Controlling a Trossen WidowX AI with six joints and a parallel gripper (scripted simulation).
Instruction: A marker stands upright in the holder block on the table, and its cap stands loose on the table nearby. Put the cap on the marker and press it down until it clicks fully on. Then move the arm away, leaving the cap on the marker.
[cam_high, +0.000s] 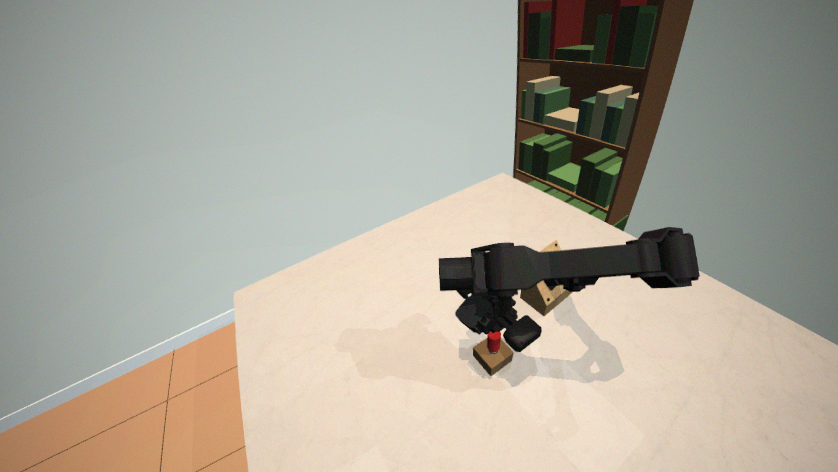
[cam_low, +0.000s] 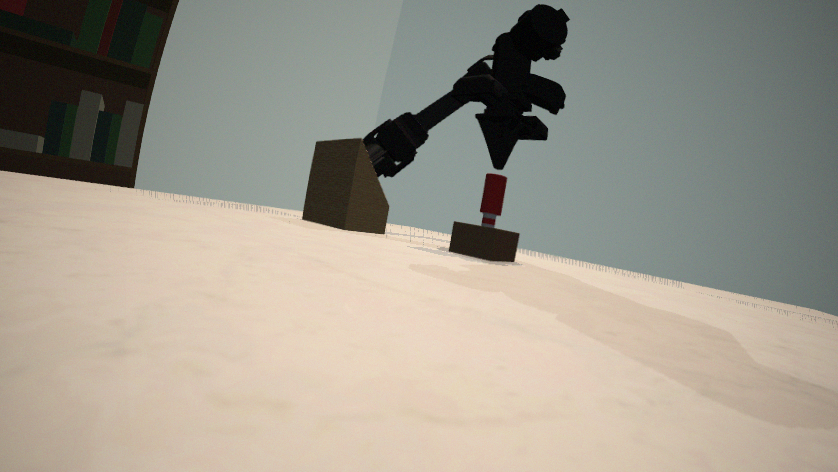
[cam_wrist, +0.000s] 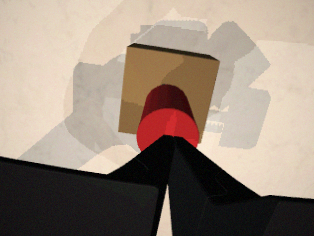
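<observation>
Right now my gripper tip is 10 cm above the brown holder block. Also, from my gripper tip: red cap: 4 cm below.
</observation>
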